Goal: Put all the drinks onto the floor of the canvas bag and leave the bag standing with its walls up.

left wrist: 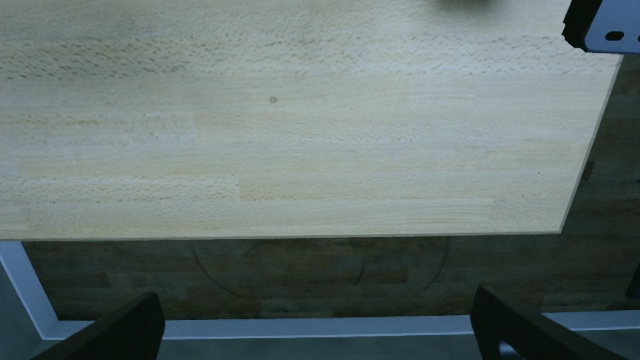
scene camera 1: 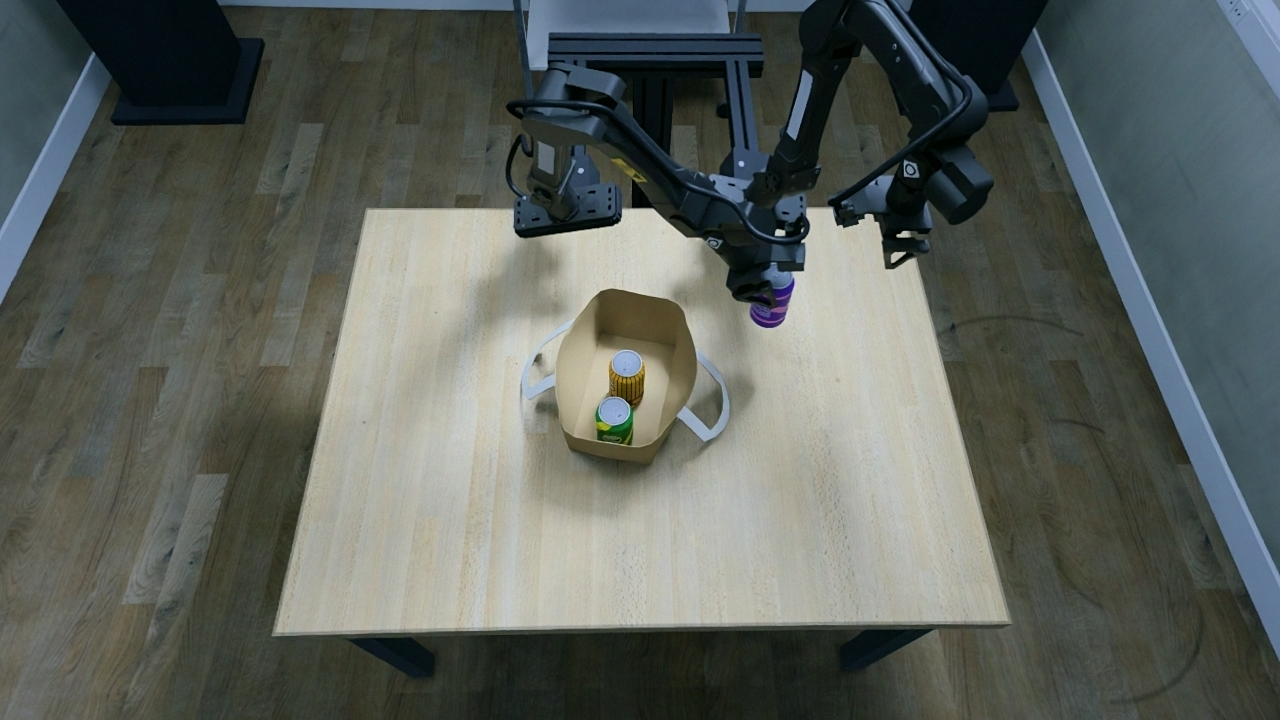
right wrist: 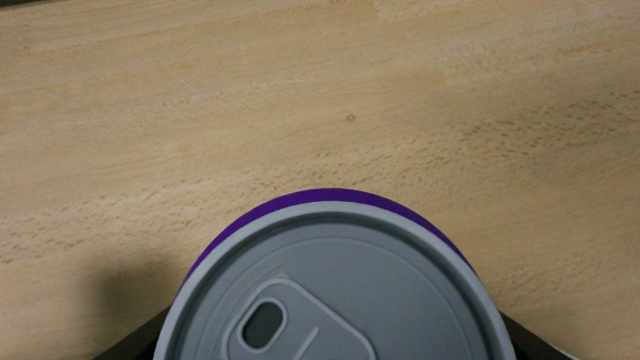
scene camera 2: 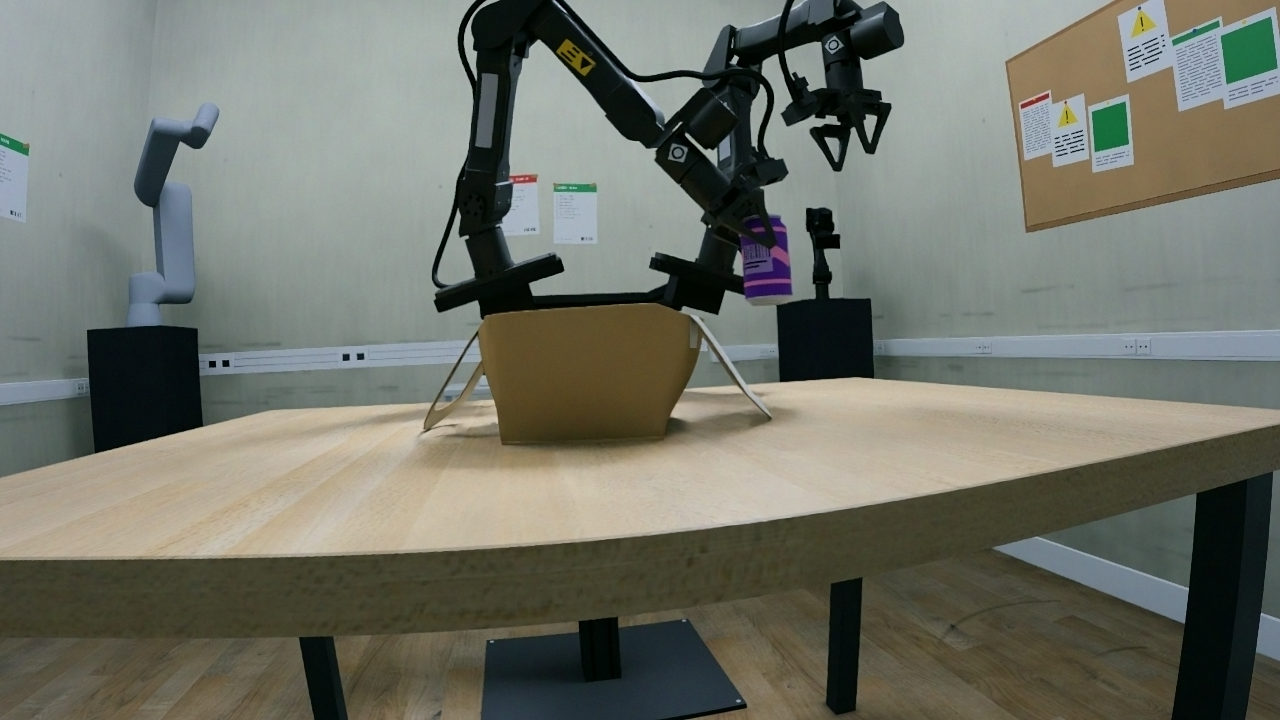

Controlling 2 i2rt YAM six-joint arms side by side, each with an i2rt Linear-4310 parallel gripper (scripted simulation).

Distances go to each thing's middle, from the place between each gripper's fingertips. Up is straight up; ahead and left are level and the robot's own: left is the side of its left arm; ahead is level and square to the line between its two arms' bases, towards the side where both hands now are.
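Scene:
From my right hand: striped can (scene camera 1: pixel 626 369), 260 mm to the right, 80 mm ahead, 150 mm below; purple can (scene camera 2: pixel 766 273), 20 mm below.
Counted from my left hand (scene camera 2: pixel 853 163): purple can, 150 mm to the right, 10 mm behind, 160 mm below; striped can, 410 mm to the right, 70 mm ahead, 290 mm below.

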